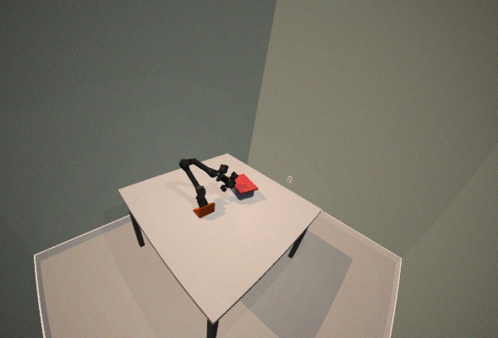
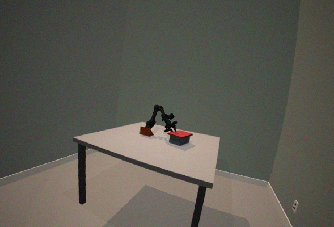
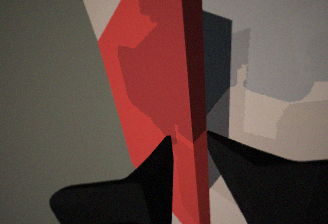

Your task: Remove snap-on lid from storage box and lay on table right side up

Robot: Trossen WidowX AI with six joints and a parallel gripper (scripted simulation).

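Now: the red lid 70 mm ahead of my gripper tip, 20 mm to the right of it and 10 mm above it. Round my gripper tip: grey-blue storage box: 70 mm ahead, 40 mm below, 20 mm to the right.
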